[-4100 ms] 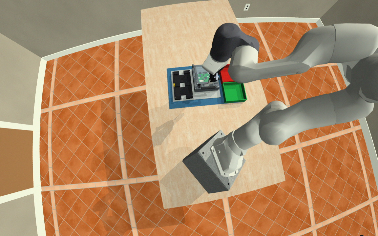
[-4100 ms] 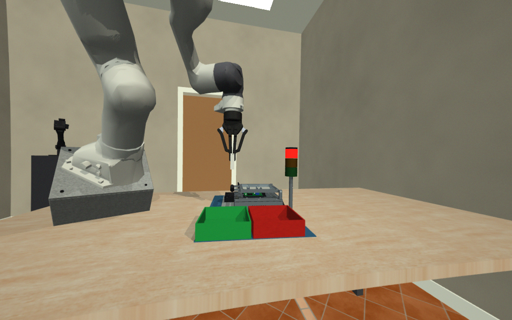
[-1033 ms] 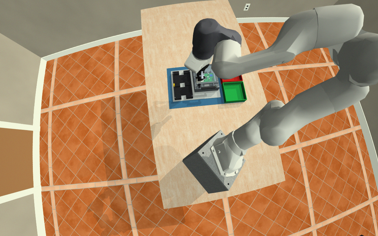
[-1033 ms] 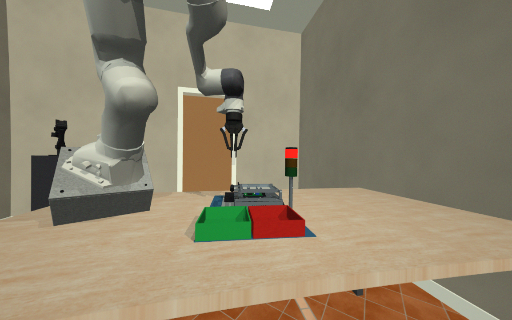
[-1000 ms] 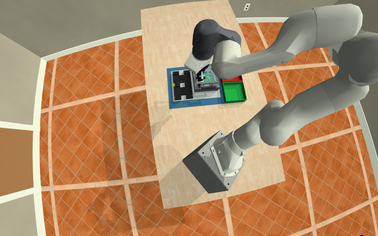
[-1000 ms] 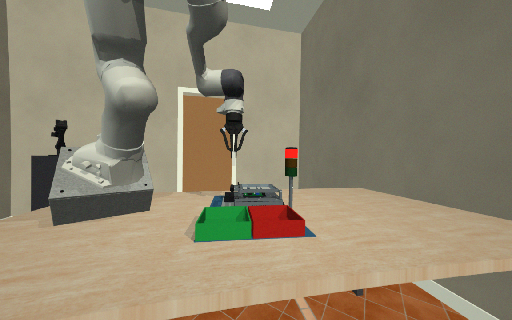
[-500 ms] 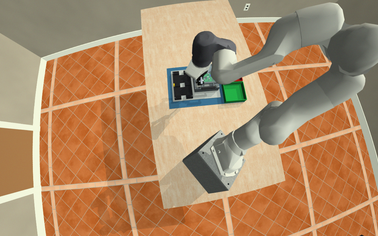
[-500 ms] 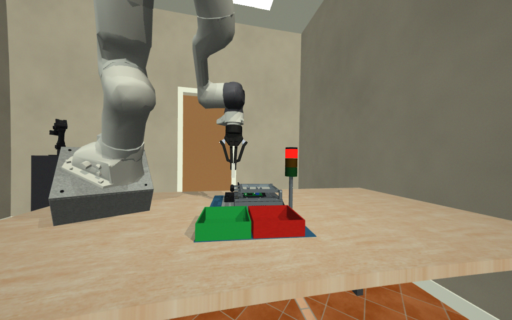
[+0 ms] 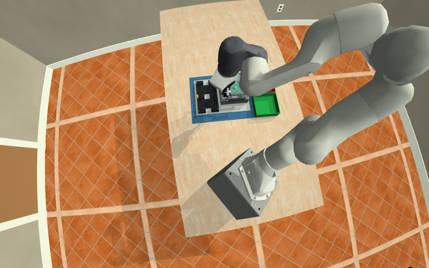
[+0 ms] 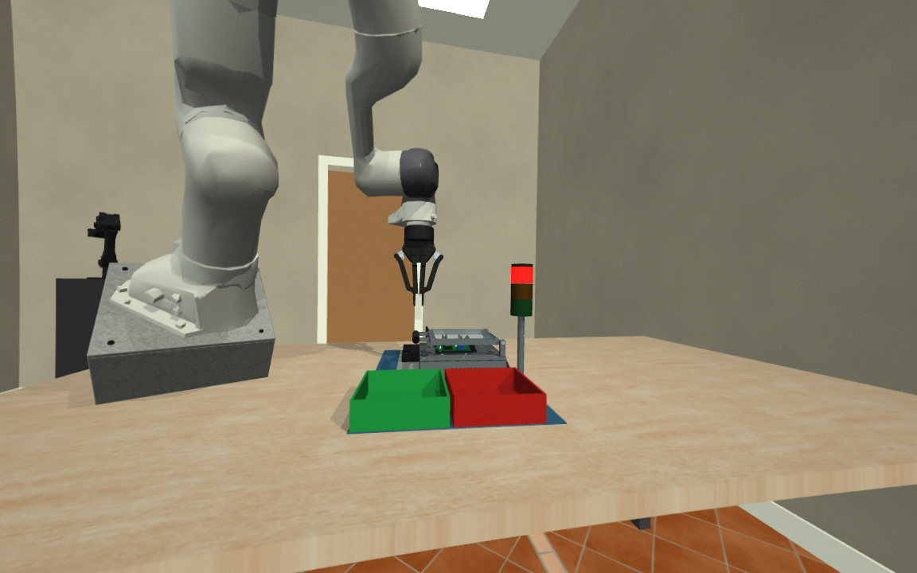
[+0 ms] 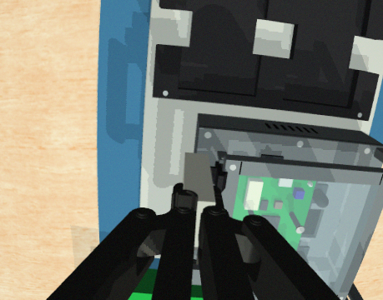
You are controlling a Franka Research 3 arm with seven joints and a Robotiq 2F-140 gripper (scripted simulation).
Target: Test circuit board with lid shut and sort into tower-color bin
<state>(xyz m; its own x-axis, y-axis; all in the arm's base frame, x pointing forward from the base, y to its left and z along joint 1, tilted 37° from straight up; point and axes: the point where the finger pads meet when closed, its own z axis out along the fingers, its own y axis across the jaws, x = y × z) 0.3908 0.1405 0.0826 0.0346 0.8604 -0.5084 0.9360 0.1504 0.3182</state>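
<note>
My gripper is now 7 cm above the latch hook, 2 cm to the left of it and 2 cm short of it. Round my hand: tester plate 9 cm below, 8 cm ahead, 7 cm to the right; green circuit board 8 cm to the right, 8 cm below, 8 cm ahead; tester lid 8 cm to the right, 8 cm ahead, 7 cm below.
</note>
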